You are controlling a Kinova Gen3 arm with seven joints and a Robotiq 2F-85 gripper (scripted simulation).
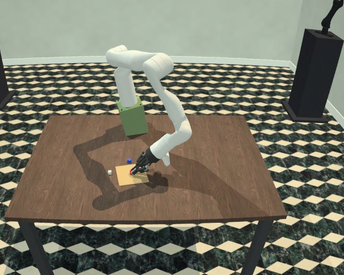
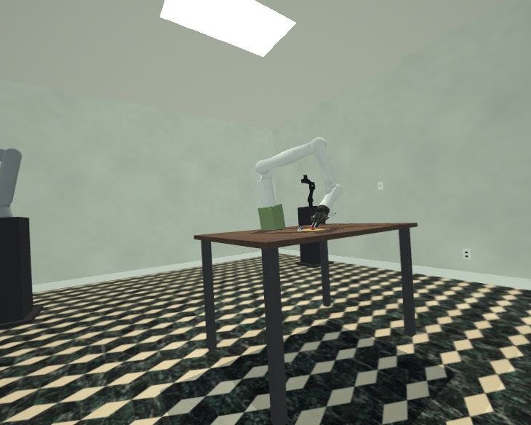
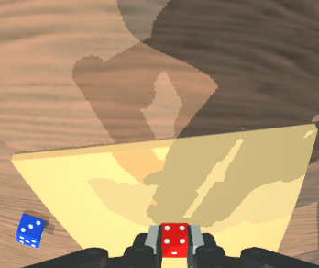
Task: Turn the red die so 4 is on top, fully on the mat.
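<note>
Right now the mat is 2 cm to the right of my hand and 2 cm below it. Also, from my hand: white die 12 cm to the right, 2 cm below; blue die 9 cm behind, 3 cm to the right, 2 cm below; red die 2 cm to the right, 1 cm below.
</note>
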